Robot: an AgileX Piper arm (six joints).
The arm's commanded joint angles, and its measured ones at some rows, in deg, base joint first. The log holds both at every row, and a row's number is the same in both.
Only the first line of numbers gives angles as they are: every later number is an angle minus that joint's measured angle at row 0.
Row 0, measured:
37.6 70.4 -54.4 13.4 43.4 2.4
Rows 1 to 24, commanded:
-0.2 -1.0 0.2 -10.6 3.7 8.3
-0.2 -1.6 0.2 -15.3 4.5 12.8
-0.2 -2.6 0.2 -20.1 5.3 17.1
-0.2 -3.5 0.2 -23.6 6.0 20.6
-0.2 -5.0 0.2 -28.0 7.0 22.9
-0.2 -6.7 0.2 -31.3 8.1 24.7
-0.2 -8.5 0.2 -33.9 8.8 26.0
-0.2 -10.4 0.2 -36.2 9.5 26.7
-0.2 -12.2 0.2 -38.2 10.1 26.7
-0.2 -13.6 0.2 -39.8 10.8 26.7
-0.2 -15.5 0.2 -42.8 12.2 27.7
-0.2 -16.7 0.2 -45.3 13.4 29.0
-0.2 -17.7 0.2 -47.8 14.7 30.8
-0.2 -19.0 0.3 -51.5 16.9 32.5
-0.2 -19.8 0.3 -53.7 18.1 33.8
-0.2 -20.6 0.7 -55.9 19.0 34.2
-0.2 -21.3 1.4 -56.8 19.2 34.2
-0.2 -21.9 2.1 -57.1 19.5 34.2
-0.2 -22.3 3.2 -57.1 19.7 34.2
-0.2 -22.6 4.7 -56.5 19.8 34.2
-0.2 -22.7 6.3 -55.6 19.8 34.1
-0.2 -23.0 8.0 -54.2 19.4 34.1
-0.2 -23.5 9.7 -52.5 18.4 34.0
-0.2 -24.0 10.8 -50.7 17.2 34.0
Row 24, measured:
0.0 -22.6 6.1 -55.0 19.3 33.6
